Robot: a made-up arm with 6 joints. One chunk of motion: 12 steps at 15 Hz.
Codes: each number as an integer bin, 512 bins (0 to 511) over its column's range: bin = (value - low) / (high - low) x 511, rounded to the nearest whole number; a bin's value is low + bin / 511 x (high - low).
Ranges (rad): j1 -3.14..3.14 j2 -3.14..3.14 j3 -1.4..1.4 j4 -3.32..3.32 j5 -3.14..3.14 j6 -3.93..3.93
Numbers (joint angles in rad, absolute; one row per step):
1: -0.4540 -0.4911 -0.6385 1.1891 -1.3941 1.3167
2: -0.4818 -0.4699 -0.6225 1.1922 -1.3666 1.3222
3: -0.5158 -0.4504 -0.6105 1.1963 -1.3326 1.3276
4: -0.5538 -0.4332 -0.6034 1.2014 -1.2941 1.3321
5: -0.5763 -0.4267 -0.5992 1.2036 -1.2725 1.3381
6: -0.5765 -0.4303 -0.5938 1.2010 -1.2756 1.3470
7: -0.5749 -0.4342 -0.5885 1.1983 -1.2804 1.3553
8: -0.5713 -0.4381 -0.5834 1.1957 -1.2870 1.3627
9: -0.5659 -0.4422 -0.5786 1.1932 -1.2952 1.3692
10: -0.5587 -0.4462 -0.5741 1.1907 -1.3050 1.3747
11: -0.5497 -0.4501 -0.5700 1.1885 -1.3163 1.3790
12: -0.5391 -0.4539 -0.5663 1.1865 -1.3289 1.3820
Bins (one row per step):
1: 219 216 139 347 142 341
2: 216 217 142 347 144 341
3: 214 219 144 348 147 342
4: 210 220 145 348 150 342
5: 209 221 146 348 152 342
6: 209 220 147 348 152 343
7: 209 220 148 348 151 344
8: 209 220 149 348 151 344
9: 209 220 150 347 150 345
10: 210 219 151 347 149 345
11: 211 219 151 347 148 345
12: 212 219 152 347 147 345

